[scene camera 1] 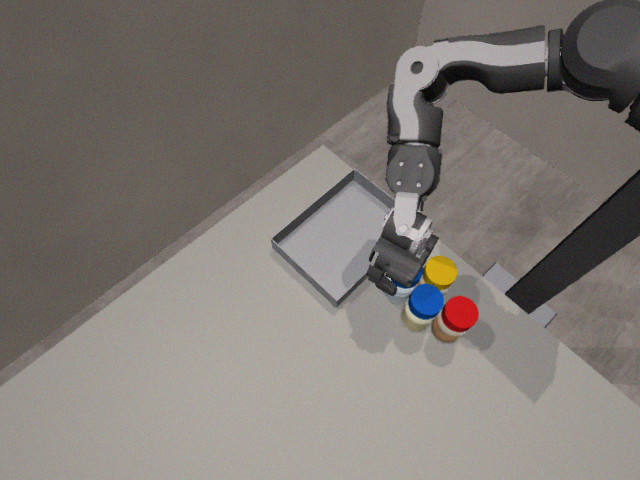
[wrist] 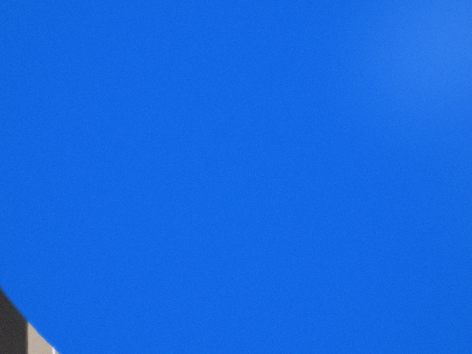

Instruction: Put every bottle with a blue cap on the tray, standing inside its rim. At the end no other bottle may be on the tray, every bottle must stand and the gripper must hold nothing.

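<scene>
A bottle with a blue cap and a pale body stands close to the tray's near right side; its cap fills most of the wrist view. My gripper is low over this bottle and shut on it, one finger against its left side; the other finger is hidden. A second blue-capped bottle, with a cream body, stands right beside it. The grey tray has no bottle on its visible part; the gripper hides its right corner.
A yellow-capped bottle stands just behind the two blue-capped ones, near the table edge. A red-capped bottle stands to the right of the second blue-capped bottle. The tray's raised rim is close to the gripper's left side.
</scene>
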